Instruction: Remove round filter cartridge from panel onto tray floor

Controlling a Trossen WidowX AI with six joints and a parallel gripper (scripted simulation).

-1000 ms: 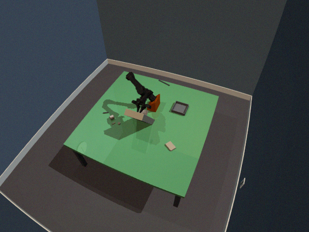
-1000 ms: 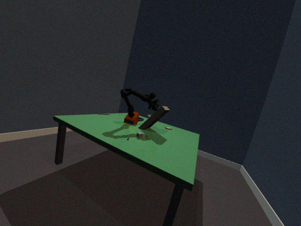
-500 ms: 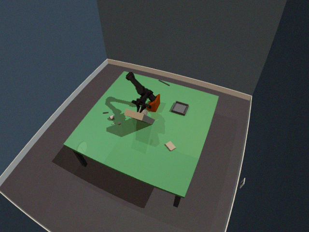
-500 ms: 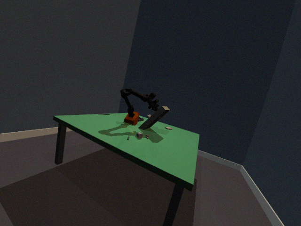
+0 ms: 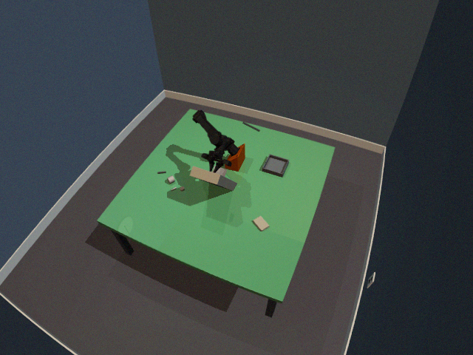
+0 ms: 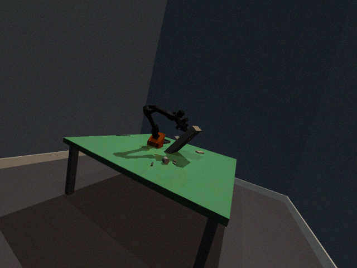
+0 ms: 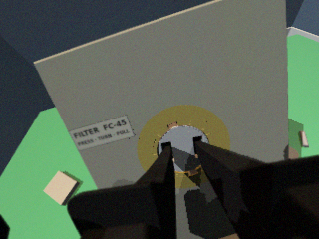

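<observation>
The round filter cartridge lies 10 mm below my gripper tip and 10 mm ahead of it. From my gripper tip the other things lie so: tan service panel (80 mm below, 30 mm behind); grey tray (410 mm behind, 280 mm to the left, 220 mm below); tan block (360 mm to the left, 230 mm below, 80 mm ahead).
</observation>
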